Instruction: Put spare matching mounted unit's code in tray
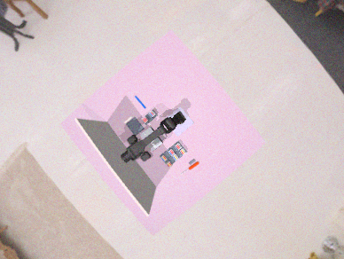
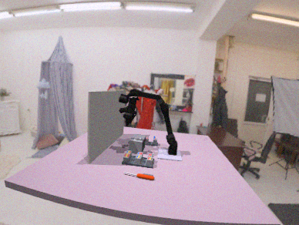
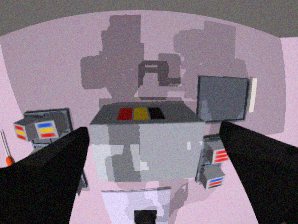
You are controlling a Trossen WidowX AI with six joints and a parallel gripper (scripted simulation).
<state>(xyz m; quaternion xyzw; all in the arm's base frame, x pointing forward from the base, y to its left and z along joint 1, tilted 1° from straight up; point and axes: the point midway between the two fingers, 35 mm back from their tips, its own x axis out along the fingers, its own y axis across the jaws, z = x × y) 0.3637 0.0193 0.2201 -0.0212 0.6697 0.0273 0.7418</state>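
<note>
My gripper tip is 230 mm past the grey spare block, 220 mm to the right of it and 160 mm above it. Round my gripper tip: grey box-shaped unit (150 mm below, 80 mm behind); then tall grey panel (150 mm ahead, 30 mm above, 10 mm to the left); then grey tray (190 mm below, 170 mm to the right, 20 mm behind).
</note>
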